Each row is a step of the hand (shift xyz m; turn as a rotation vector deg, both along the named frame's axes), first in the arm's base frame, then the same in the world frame.
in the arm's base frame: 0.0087 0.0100 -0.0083 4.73 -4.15 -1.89
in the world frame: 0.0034 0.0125 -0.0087 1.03 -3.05 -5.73
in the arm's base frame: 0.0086 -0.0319 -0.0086 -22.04 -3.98 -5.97
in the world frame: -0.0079 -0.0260 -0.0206 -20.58 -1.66 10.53
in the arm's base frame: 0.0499 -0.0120 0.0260 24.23 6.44 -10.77
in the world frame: 0.0493 -0.0204 -0.0216 11.82 10.39 -22.29
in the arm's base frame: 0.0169 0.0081 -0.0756 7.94 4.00 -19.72
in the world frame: -0.0354 0.0367 -0.0589 -6.23 11.36 -17.32
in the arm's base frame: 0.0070 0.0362 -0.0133 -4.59 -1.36 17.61
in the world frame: 0.0058 0.0386 -0.0034 7.91 -8.07 14.33
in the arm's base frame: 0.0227 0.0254 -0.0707 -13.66 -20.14 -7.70
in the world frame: -0.0235 0.0509 -0.0549 -20.01 -15.81 -1.03
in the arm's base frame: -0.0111 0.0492 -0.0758 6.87 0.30 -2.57
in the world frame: -0.0446 0.0744 -0.0278 3.27 1.35 -6.43
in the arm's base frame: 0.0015 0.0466 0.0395 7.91 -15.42 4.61
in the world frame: 0.0391 0.0279 0.0377 4.58 -15.91 -6.90
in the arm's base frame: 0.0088 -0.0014 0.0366 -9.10 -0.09 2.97
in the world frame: 0.0298 -0.0152 0.0172 -4.53 -1.34 8.32
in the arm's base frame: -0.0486 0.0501 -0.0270 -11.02 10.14 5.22
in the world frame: -0.0390 0.0560 0.0307 -1.74 7.22 14.01
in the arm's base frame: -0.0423 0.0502 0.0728 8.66 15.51 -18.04
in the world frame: 0.0308 0.0179 0.0913 -1.60 21.35 -13.51
